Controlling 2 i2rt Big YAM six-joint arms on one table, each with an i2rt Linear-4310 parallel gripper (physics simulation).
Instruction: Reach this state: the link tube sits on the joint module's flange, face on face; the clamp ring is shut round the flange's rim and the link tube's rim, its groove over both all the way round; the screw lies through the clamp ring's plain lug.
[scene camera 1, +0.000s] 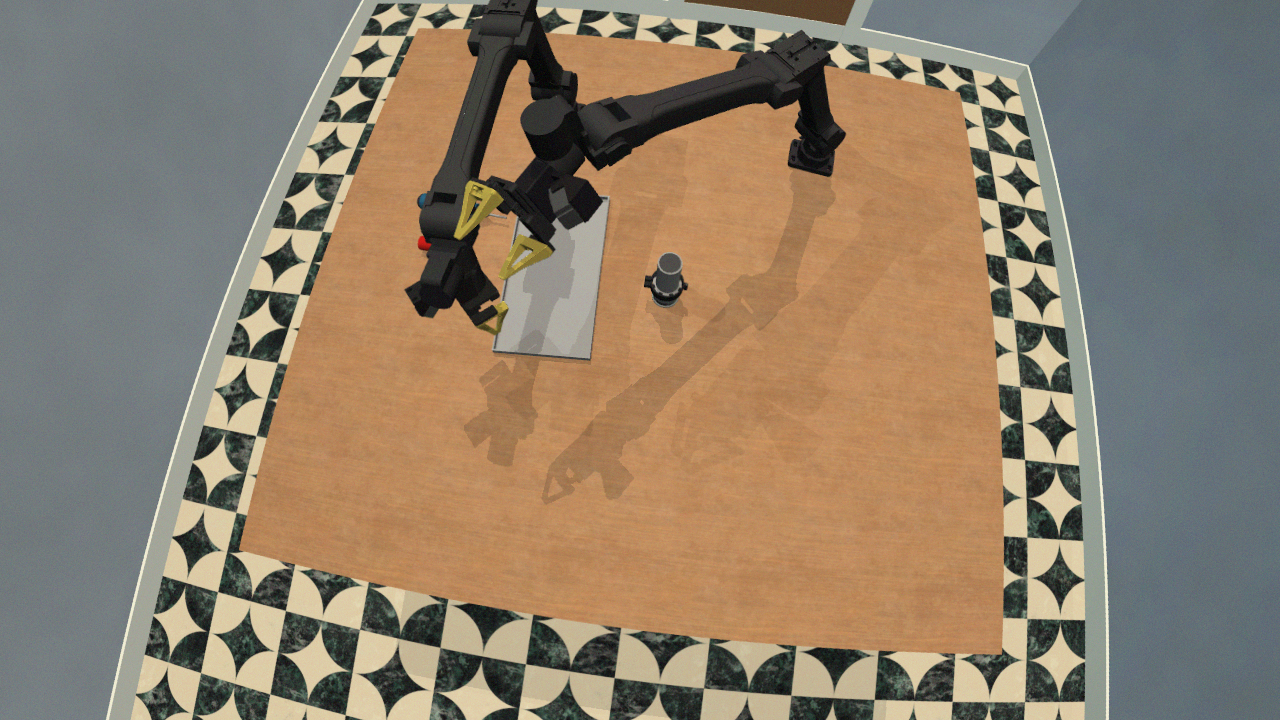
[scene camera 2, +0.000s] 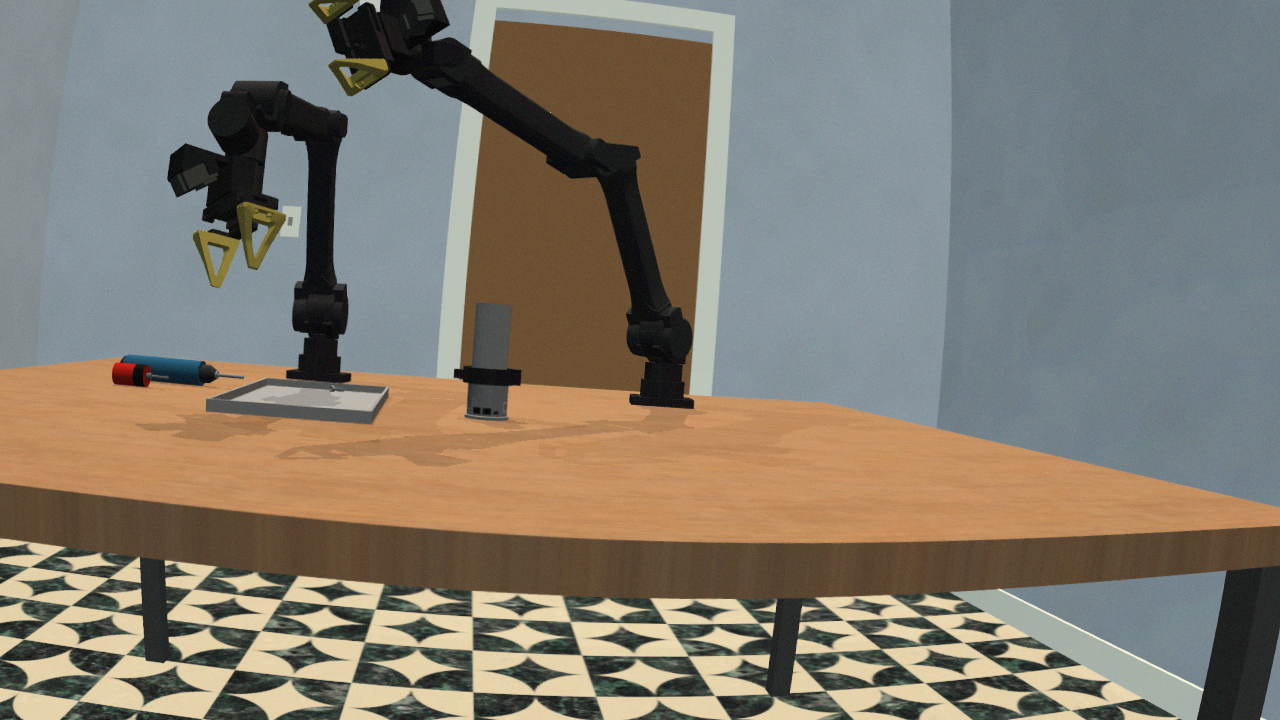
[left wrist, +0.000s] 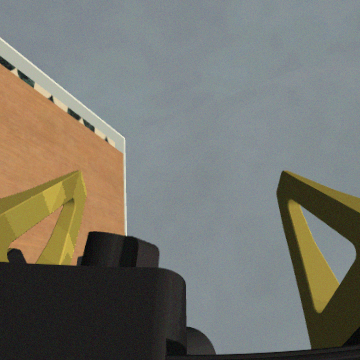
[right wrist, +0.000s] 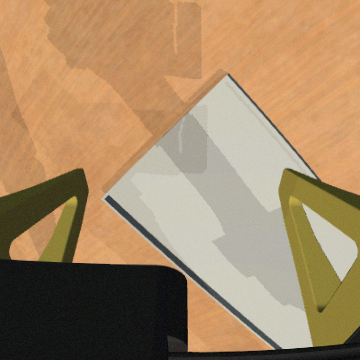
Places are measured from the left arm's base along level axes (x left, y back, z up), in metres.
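Where they show: left gripper, fingertip midpoint: (scene camera 1: 479, 259) (scene camera 2: 321, 31) (left wrist: 181, 181); right gripper, fingertip midpoint: (scene camera 1: 485, 317) (scene camera 2: 233, 278) (right wrist: 182, 178); left arm's base at its link origin: (scene camera 1: 810, 159) (scene camera 2: 660, 405); right arm's base at its link origin: (scene camera 2: 318, 379).
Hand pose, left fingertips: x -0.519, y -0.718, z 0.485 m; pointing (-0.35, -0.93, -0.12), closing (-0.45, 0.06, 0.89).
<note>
Things, the pixels of their top centre, and the offset from my left fingertips. "spot": a spot on its surface instead.
- joint module at its top centre: (scene camera 2: 489, 372) dz -0.422, dx +0.234, dy +0.228 m
- table with the grey link tube, top centre: (scene camera 2: 494, 304) (scene camera 1: 670, 263) dz -0.325, dx +0.234, dy +0.228 m
- black clamp ring at a spot on its surface: (scene camera 2: 487, 375) spot: dz -0.423, dx +0.236, dy +0.191 m
- blue driver at a spot on its surface: (scene camera 2: 172, 369) spot: dz -0.461, dx -0.312, dy +0.305 m
- red-handled tool at its top centre: (scene camera 2: 142, 364) dz -0.451, dx -0.324, dy +0.218 m
The joint module (scene camera 2: 486, 403) stands upright on the table with the grey link tube (scene camera 2: 490, 333) on top of it. The black clamp ring (scene camera 2: 487, 375) sits round their seam, and the stack also shows from above (scene camera 1: 667, 277). I cannot make out the screw. My left gripper (scene camera 2: 345, 40) (scene camera 1: 500, 232) is open and empty, high above the tray; its wrist view (left wrist: 182, 178) shows only wall and a table corner. My right gripper (scene camera 2: 235, 243) (scene camera 1: 479, 309) is open and empty, hanging over the tray's left edge, with the tray below it (right wrist: 182, 176).
A shallow grey tray (scene camera 1: 553, 282) lies left of the stack and also shows in scene camera 2 (scene camera 2: 297, 399) and the right wrist view (right wrist: 228, 214). A blue driver (scene camera 2: 172, 369) and a red-handled tool (scene camera 2: 130, 373) lie left of the tray, mostly hidden under the right arm from above.
</note>
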